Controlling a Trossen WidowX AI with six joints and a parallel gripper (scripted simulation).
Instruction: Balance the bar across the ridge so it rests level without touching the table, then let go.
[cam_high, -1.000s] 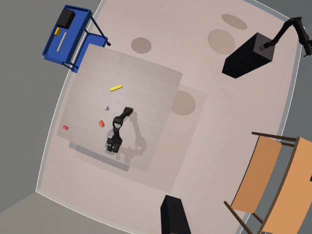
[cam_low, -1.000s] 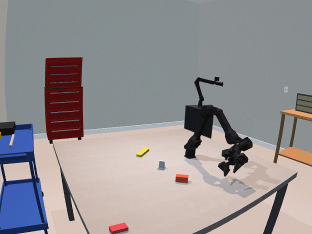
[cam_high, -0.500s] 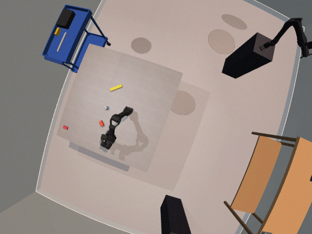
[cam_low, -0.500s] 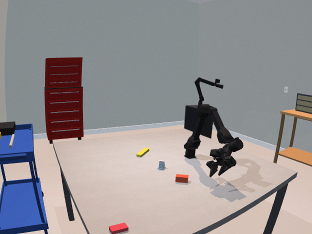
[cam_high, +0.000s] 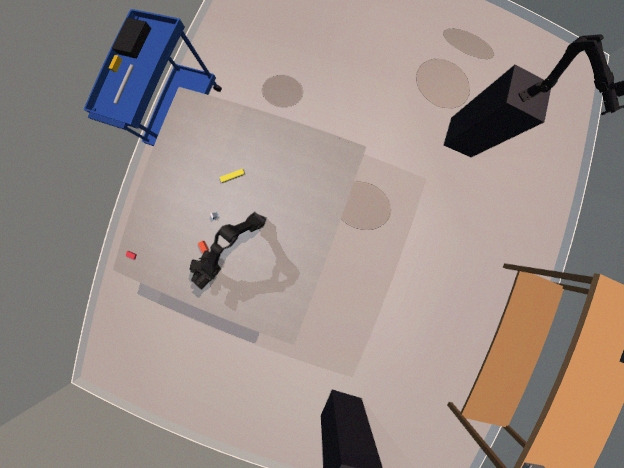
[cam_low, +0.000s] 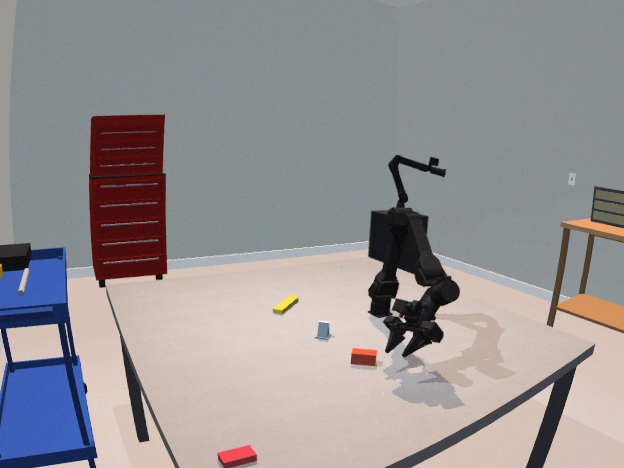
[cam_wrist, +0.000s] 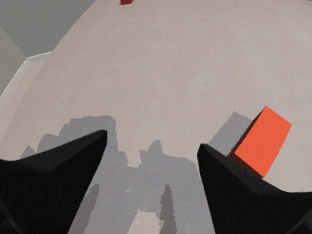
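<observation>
Now: gripper tip 570 mm to the left of the yellow bar and 60 mm above it. The rest, counted from my gripper tip: red block (480 mm ahead, 130 mm to the left, 60 mm below); then orange block (20 mm ahead, 100 mm to the right, 50 mm below).
</observation>
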